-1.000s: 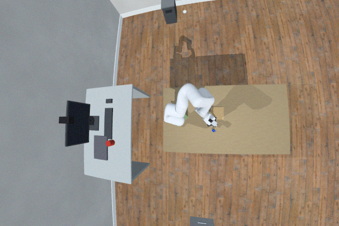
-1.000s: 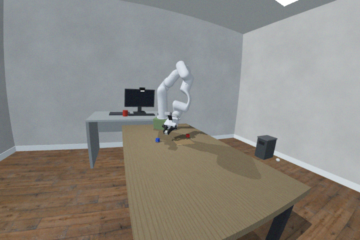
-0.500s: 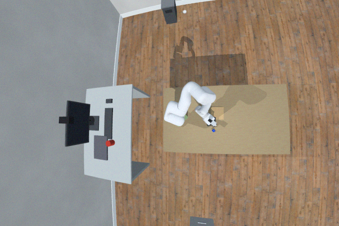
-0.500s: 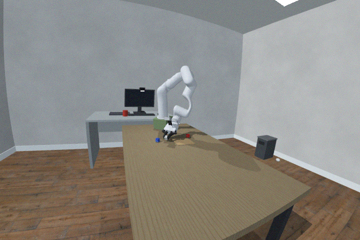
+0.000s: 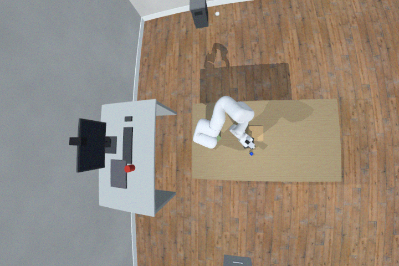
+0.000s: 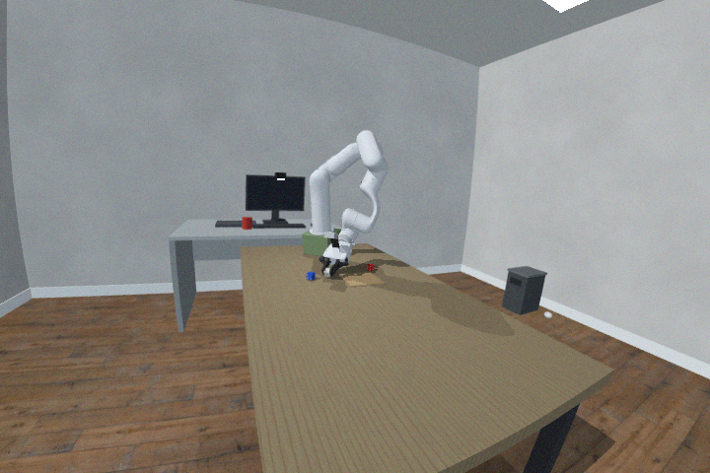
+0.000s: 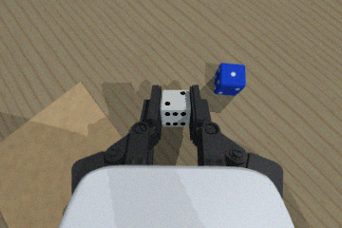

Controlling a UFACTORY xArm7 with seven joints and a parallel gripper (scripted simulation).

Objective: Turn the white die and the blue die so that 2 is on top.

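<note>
The white die is 10 mm ahead of my hand and 10 mm below it. Round my hand: red die: 80 mm behind, 210 mm to the left, 20 mm below; then tan mat: 30 mm ahead, 130 mm to the left, 30 mm below; then blue die: 70 mm to the right, 20 mm below.
</note>
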